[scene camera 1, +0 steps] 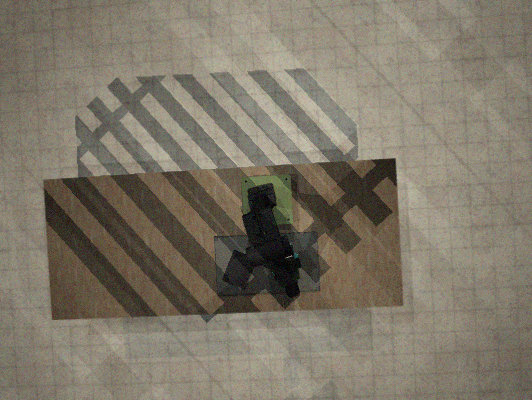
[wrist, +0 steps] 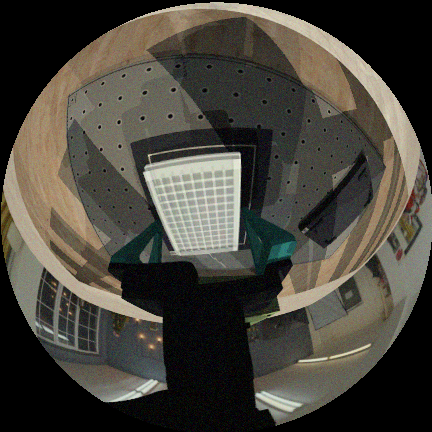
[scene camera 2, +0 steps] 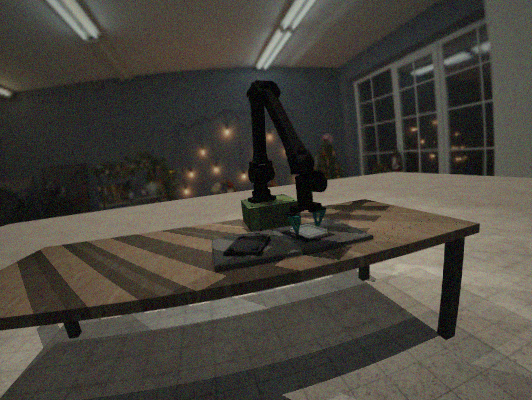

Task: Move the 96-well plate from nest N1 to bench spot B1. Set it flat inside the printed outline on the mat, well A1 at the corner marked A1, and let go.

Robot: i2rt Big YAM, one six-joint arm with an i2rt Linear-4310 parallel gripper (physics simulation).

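Where they show: gripper, fingertip midpoint: (wrist: 199,216) (scene camera 2: 307,230); arm's base at its link origin: (scene camera 1: 262,194) (scene camera 2: 262,200).
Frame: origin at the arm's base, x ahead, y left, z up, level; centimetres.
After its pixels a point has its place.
The white 96-well plate (scene camera 2: 309,231) {y 1.4, x 37.9, z -8.0 cm} (wrist: 200,205) {y 2.4, x 36.8, z -7.9 cm} lies, apparently flat, on the dark mat (wrist: 265,142) {y -3.8, x 42.4, z -9.3 cm}. In the wrist view the printed outline (wrist: 255,146) {y -2.9, x 42.0, z -9.3 cm} shows beyond its far edge and along its right side; the plate covers most of the left line. I cannot tell whether the plate is wholly inside the outline, and the A1 marks cannot be read. My gripper (scene camera 2: 308,228) {y 2.8, x 34.6, z -8.8 cm} (wrist: 199,216) {y 2.8, x 34.6, z -8.8 cm} is open and low, its teal fingers on either side of the plate's near part. The empty black nest N1 (scene camera 1: 239,270) {y -20.5, x 34.2, z -8.3 cm} (scene camera 2: 247,244) {y -21.2, x 34.8, z -8.3 cm} (wrist: 340,202) {y -17.3, x 35.7, z -8.3 cm} stands apart. The arm hides the plate in scene camera 1.
A grey perforated board (scene camera 1: 310,241) {y 17.8, x 28.5, z -9.5 cm} (scene camera 2: 357,235) {y 13.0, x 50.1, z -9.5 cm} (wrist: 190,80) {y 2.4, x 48.4, z -9.5 cm} carries the mat and the nest on the wooden table (scene camera 1: 370,280) {y 42.7, x 55.1, z -10.7 cm} (scene camera 2: 425,220) {y 47.6, x 53.7, z -10.8 cm}. The arm rises from a green base block (scene camera 1: 284,187) {y 10.9, x -0.8, z 0.2 cm} (scene camera 2: 265,215) {y -4.8, x 13.7, z -4.6 cm} behind the board. Striped shadows cross the table and board.
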